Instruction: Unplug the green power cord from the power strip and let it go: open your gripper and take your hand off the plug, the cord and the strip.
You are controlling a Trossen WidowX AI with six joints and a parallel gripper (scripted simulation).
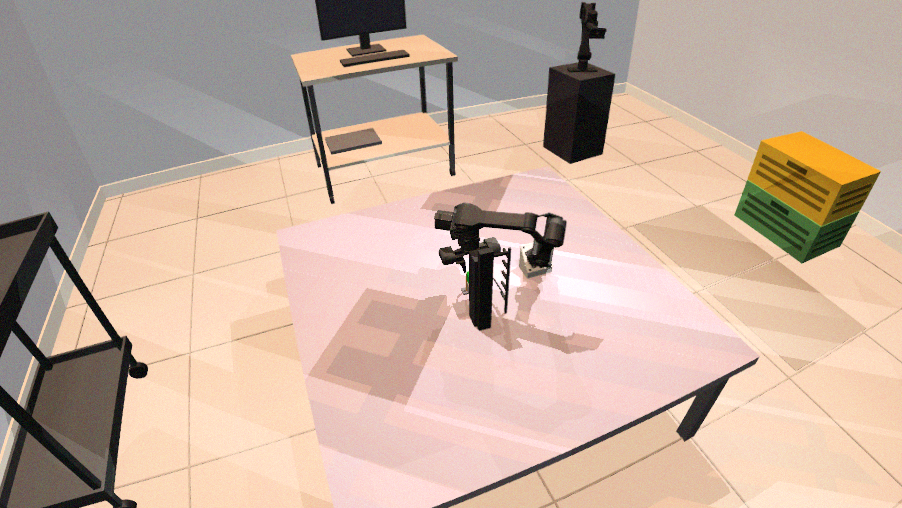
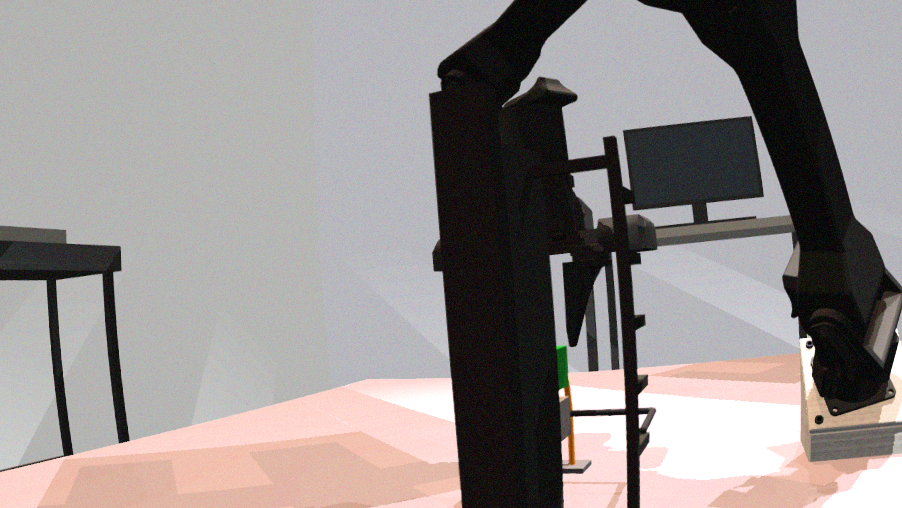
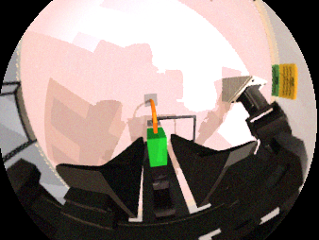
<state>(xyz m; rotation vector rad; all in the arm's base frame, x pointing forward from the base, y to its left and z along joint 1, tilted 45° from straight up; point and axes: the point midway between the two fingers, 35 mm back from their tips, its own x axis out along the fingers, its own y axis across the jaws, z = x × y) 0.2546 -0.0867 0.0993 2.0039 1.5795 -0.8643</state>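
My gripper tip is now 4 cm to the right of the green plug and 1 cm above it.
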